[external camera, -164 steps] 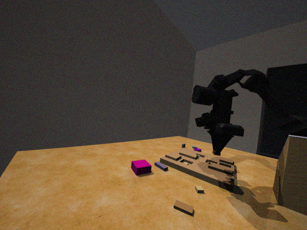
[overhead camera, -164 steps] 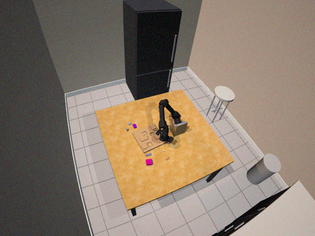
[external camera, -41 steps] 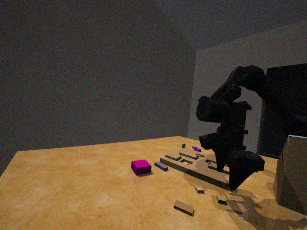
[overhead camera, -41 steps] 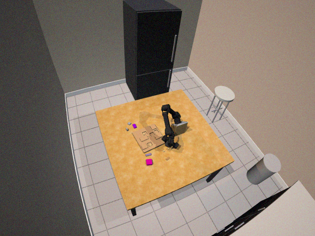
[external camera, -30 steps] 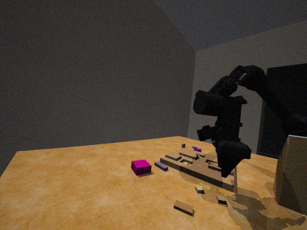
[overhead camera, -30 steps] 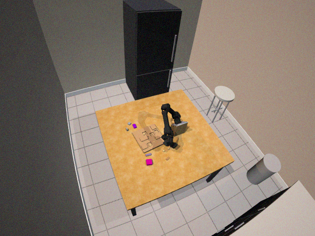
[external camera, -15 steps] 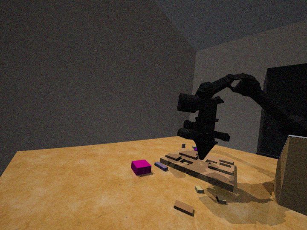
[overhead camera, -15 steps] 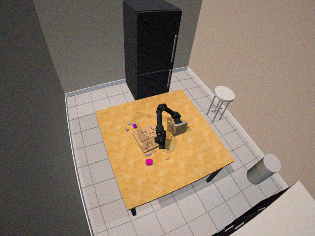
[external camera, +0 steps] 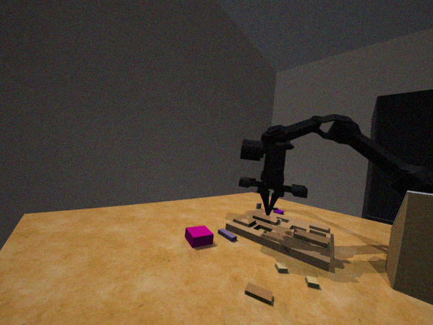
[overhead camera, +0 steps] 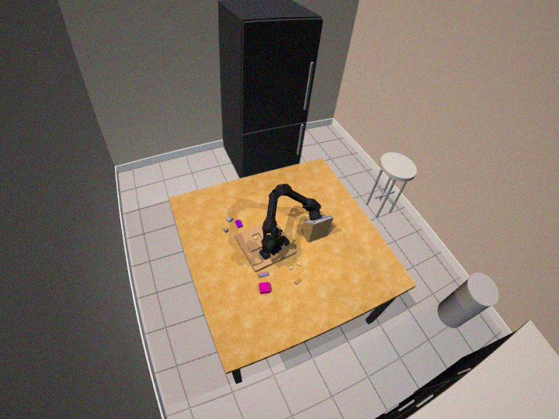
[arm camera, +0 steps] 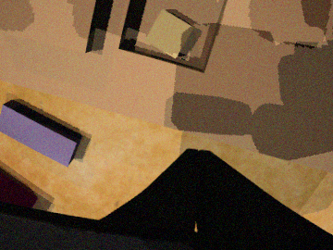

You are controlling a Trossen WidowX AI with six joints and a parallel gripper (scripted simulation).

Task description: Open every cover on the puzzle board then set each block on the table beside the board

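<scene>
The lavender block lies 90 mm ahead of my gripper tip, 80 mm below it and 60 mm to the left of it. From my gripper tip the other things lie so: purple block (350 mm to the right, 90 mm ahead, 80 mm below); then magenta block (150 mm to the left, 120 mm ahead, 70 mm below).
</scene>
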